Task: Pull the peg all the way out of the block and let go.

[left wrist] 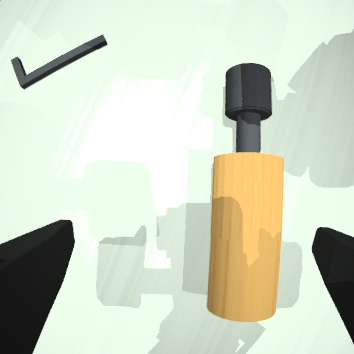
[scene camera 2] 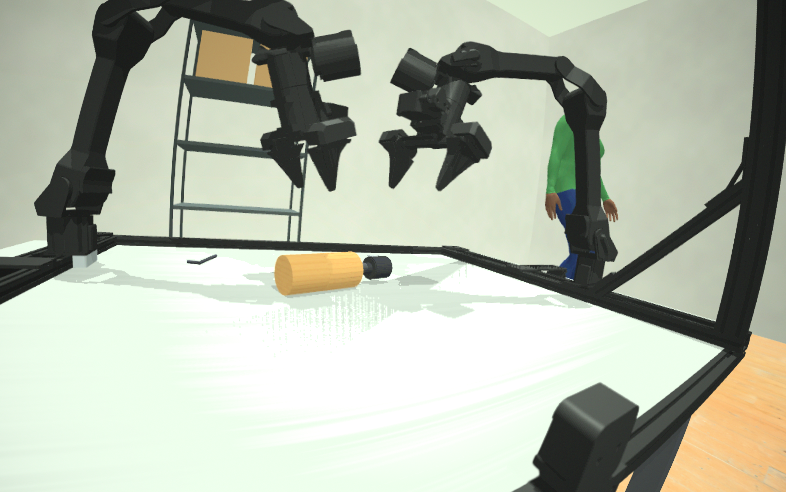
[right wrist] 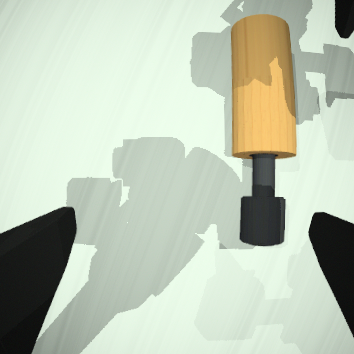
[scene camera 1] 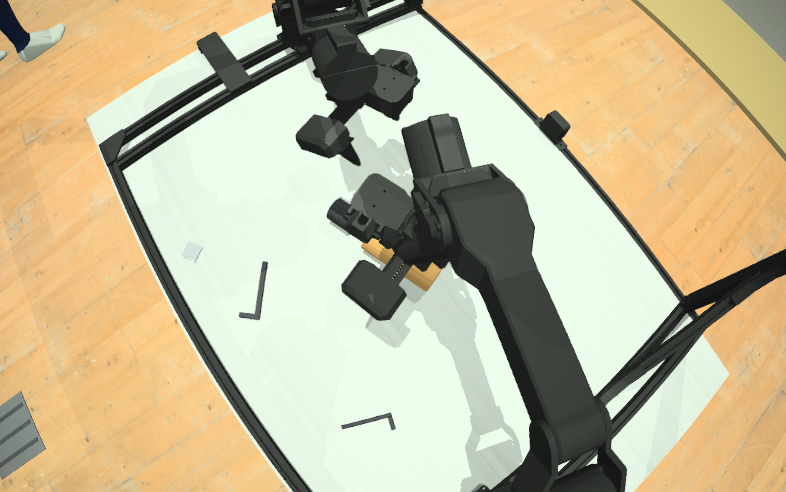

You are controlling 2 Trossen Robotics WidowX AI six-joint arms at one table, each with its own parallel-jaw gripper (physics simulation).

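Places are measured from the left arm's base along level axes (x ahead, y left, z up), in metres.
Where they show: left gripper, fingertip midpoint: [left wrist: 197, 237] [scene camera 2: 315, 189] [scene camera 1: 382, 248]; right gripper, fingertip midpoint: [scene camera 2: 413, 188] [right wrist: 196, 222] [scene camera 1: 377, 141]; left arm's base at its link origin: [scene camera 2: 71, 251]; right arm's base at its link origin: [scene camera 2: 586, 286] [scene camera 1: 297, 36].
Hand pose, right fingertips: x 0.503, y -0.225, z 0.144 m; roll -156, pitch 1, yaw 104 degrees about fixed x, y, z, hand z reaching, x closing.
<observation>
Each offset is from my right fingertips to the top centre of the thing. "spot": to the spot under its first point.
The wooden cylindrical block {dz -0.107, dx -0.119, dy +0.043 m} [scene camera 1: 428, 277] [scene camera 2: 317, 273] [left wrist: 246, 200] [right wrist: 262, 100] lies on its side on the table. The dark peg {dz -0.116, dx -0.047, dy +0.060 m} [scene camera 1: 338, 210] [scene camera 2: 378, 267] [left wrist: 248, 91] [right wrist: 263, 221] sticks out of one end, its thick head and a short stretch of shaft showing. The rest of its shaft is hidden. My left gripper [scene camera 2: 316, 188] [left wrist: 197, 237] is open and empty, high above the block, pointing down; its fingers are hidden in scene camera 1. My right gripper [scene camera 2: 415, 188] [right wrist: 196, 222] is open and empty, raised above the table on the peg's side.
An L-shaped dark bar {dz -0.155, dx -0.004, dy +0.257 m} [scene camera 1: 261, 292] [scene camera 2: 201, 259] [left wrist: 62, 62] and a second one {dz -0.157, dx -0.284, dy +0.259 m} [scene camera 1: 371, 420] lie on the table. A small pale square {spot: dz -0.160, dx +0.119, dy +0.303 m} [scene camera 1: 192, 251] lies farther left in scene camera 1. Black rails edge the table. The two grippers are near each other.
</observation>
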